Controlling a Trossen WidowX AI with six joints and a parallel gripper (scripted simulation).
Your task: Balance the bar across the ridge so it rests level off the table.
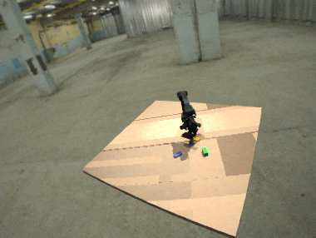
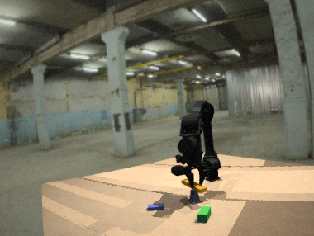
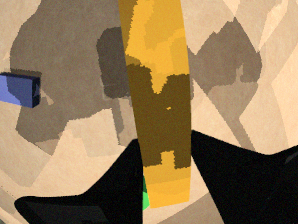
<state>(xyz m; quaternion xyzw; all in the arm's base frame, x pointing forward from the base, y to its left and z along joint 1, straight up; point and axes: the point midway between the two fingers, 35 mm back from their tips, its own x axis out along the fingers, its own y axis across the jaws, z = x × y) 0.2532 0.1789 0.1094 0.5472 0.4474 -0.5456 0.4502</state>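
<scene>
My gripper tip is 30 mm to the left of the orange bar and 10 mm past it. Round my gripper tip: blue block: 150 mm ahead, 80 mm to the right, 70 mm below; then green block: 120 mm to the left, 60 mm below, 60 mm ahead.
</scene>
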